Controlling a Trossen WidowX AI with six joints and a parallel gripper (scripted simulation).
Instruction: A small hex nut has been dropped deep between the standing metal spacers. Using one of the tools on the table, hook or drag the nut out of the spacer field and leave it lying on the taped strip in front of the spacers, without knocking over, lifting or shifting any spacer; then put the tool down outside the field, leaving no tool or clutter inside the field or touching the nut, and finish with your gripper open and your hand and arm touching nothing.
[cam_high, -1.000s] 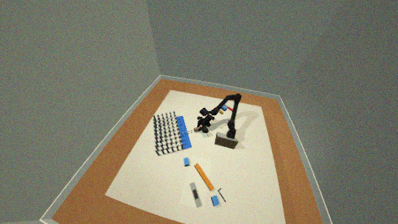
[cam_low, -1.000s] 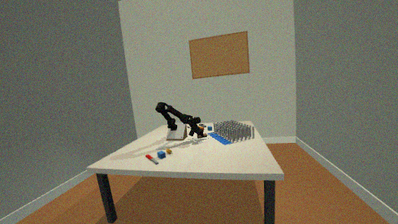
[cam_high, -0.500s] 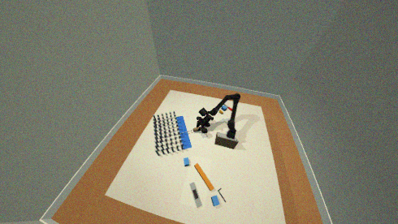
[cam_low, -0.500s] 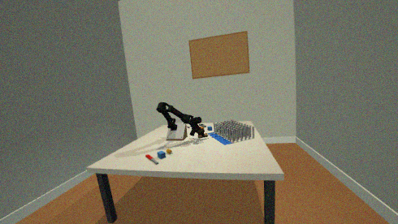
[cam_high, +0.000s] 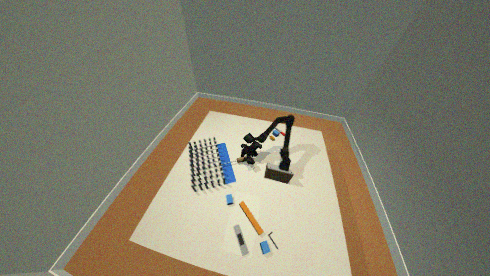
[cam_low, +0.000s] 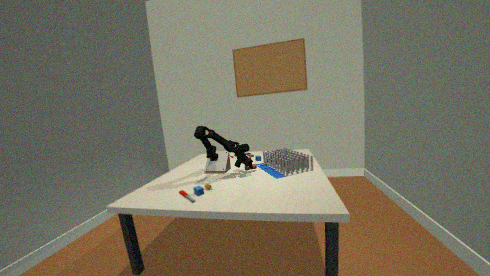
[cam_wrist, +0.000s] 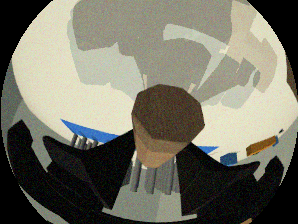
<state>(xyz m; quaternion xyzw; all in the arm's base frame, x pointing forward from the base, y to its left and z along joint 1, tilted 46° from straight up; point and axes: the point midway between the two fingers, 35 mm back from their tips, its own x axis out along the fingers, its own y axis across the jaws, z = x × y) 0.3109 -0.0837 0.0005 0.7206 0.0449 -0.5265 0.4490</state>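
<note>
The blue taped strip lies 130 mm ahead of my gripper tip, 30 mm to the left of it and 30 mm below it. From my gripper tip the other things lie so: yellow piece: 210 mm behind, 340 mm to the right, 10 mm below; then hook tool: 80 mm ahead, 50 mm to the left; then orange bar: 170 mm behind, 400 mm to the left, 10 mm below.
</note>
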